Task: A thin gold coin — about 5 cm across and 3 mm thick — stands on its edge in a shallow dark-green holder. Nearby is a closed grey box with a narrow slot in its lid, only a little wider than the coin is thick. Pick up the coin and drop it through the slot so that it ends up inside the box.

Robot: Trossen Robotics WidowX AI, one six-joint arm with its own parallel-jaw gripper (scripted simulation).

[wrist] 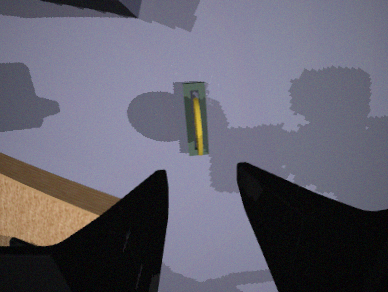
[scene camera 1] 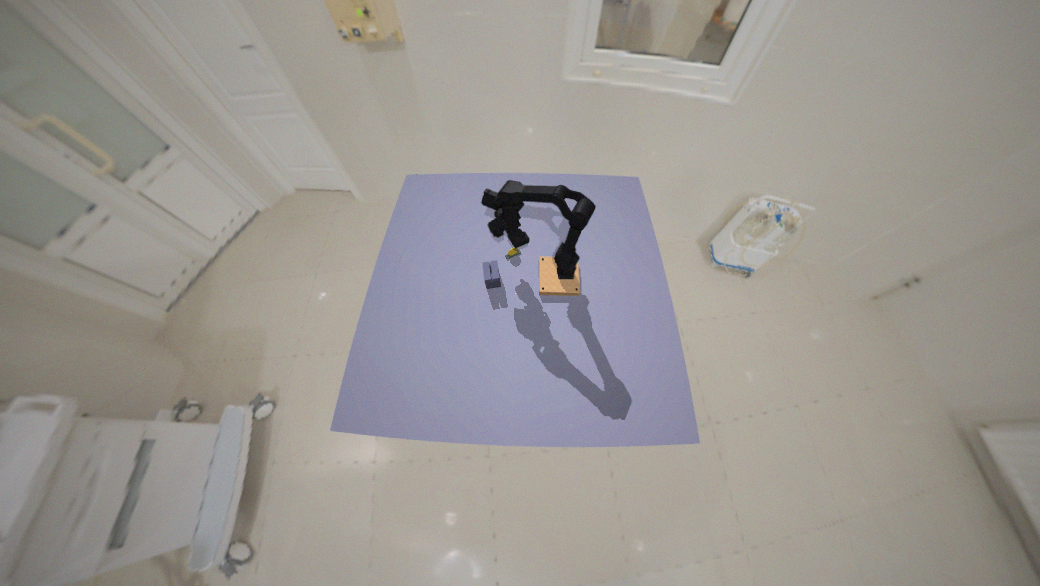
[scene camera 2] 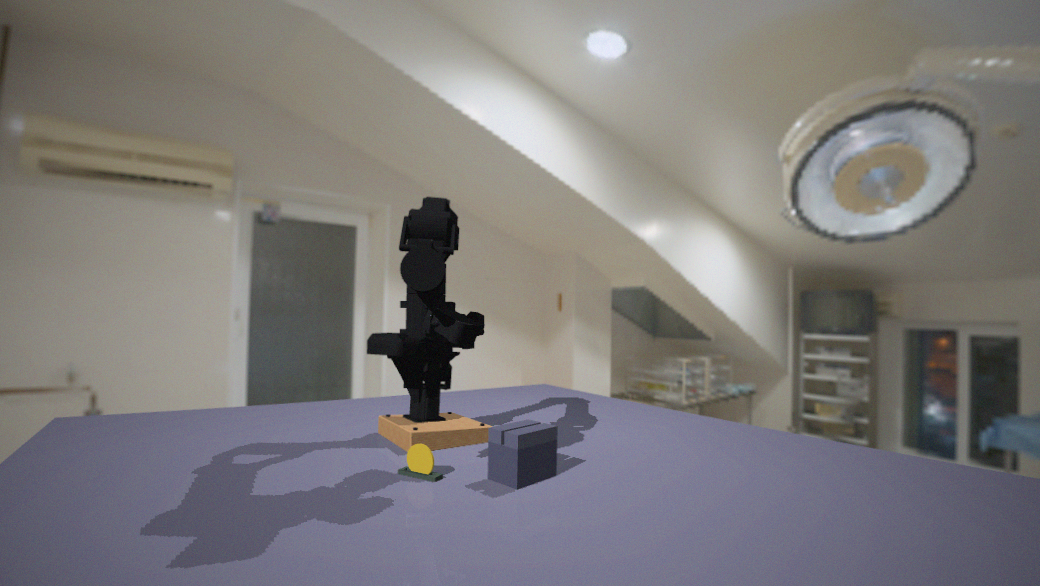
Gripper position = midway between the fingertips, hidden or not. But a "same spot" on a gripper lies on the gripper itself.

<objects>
my gripper: wrist; scene camera 1 512, 240; scene camera 2
same spot on my gripper: [wrist: 302, 234] = [scene camera 2: 423, 368]
</objects>
